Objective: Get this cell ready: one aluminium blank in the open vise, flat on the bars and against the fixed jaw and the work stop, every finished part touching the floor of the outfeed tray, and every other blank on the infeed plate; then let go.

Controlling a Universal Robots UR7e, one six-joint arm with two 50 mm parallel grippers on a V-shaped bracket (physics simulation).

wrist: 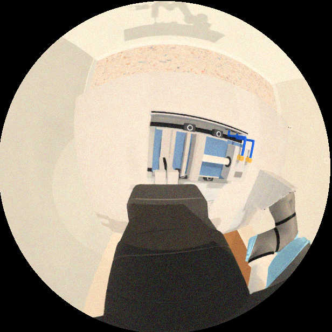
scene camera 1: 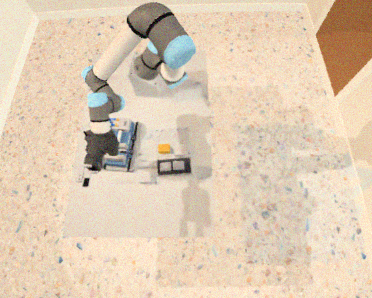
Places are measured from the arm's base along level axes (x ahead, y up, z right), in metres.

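Where they show: hand, its tool point: (scene camera 1: 112,153); arm's base, origin of its link: (scene camera 1: 145,68).
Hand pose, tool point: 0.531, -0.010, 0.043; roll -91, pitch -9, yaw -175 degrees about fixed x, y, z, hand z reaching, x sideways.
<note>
Things, the pixels of their top centre, and the offset from my tool point, as dx, dy, dz. "*": a spot on its surface instead.
- vise, centre of its top: (scene camera 1: 116,138) -0.098, -0.048, +0.022
- black-rimmed tray, a spot on its surface: (scene camera 1: 174,173) * +0.012, -0.141, -0.310
- orange block, centre of its top: (scene camera 1: 163,147) -0.111, -0.103, -0.229
- dark rail, a spot on its surface: (scene camera 1: 134,145) * -0.104, -0.126, -0.058
My gripper (wrist: 166,176) shows two pale fingers side by side, with a thin line between them; it looks shut, with no blank discernible between them. In the wrist view it is over the left part of the vise (wrist: 196,155) (scene camera 1: 128,145), whose pale jaws stand apart above a blue bed. A small pale and dark piece shows just beyond the fingers. I cannot make out a blank in the vise; the gripper body covers part of it in the scene view. A black-rimmed tray (scene camera 1: 174,173) right of the vise shows two light squares; their kind is unclear.
An orange block (scene camera 1: 164,148) lies behind the black-rimmed tray. Blue tubes (wrist: 253,148) with yellow fittings rise at the vise's right end in the wrist view. A dark rail (scene camera 1: 134,145) runs along the vise's side. The robot base stands behind the vise.
</note>
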